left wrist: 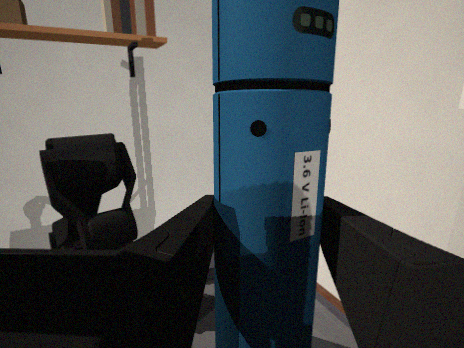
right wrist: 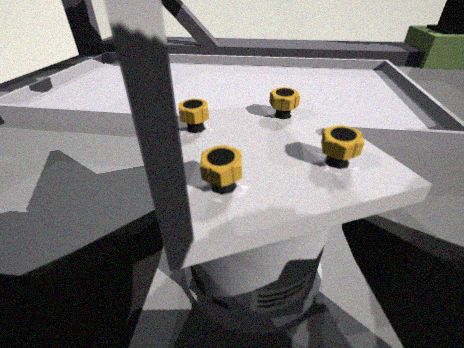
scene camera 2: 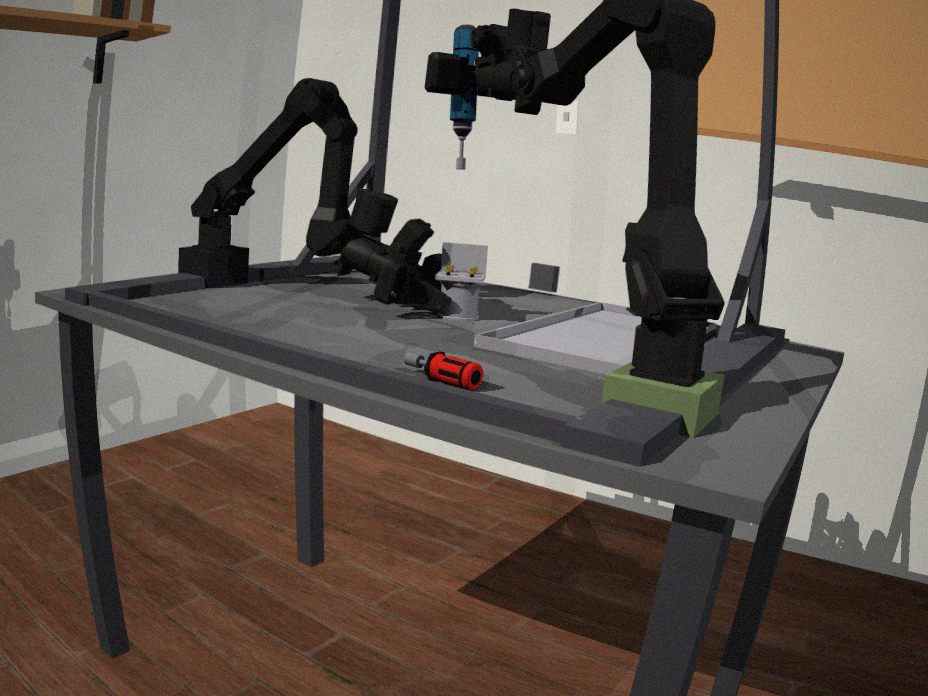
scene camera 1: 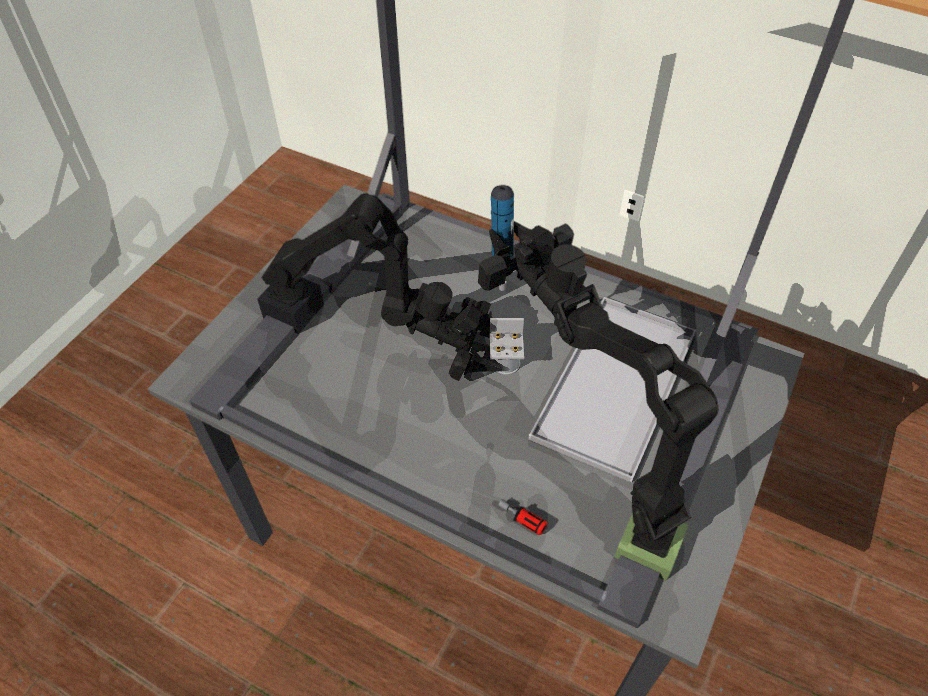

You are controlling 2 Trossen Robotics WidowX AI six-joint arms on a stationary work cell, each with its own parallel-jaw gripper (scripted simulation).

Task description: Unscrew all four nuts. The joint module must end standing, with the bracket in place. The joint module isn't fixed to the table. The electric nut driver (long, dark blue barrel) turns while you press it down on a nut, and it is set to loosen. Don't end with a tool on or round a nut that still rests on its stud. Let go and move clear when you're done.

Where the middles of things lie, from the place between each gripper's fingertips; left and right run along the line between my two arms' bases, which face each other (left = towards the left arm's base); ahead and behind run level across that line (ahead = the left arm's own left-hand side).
My right hand is 1 cm past the joint module (right wrist: 266, 289), 3 cm to the right of it and 1 cm above it. Also, from my right hand: shallow white tray (scene camera 1: 597, 413): 11 cm behind, 25 cm to the left, 3 cm below; then white L-shaped bracket (scene camera 2: 464, 257): 1 cm behind, 3 cm to the left, 3 cm above; then red-handled tool (scene camera 2: 468, 375): 27 cm ahead, 27 cm to the left, 2 cm below.
My left hand (scene camera 2: 462, 78) is 360 mm above the red-handled tool, 270 mm short of it and 250 mm to the right of it. Round my left hand: shallow white tray (370 mm below, 220 mm to the left, 110 mm behind); joint module (340 mm below); white L-shaped bracket (300 mm below, 10 mm behind).
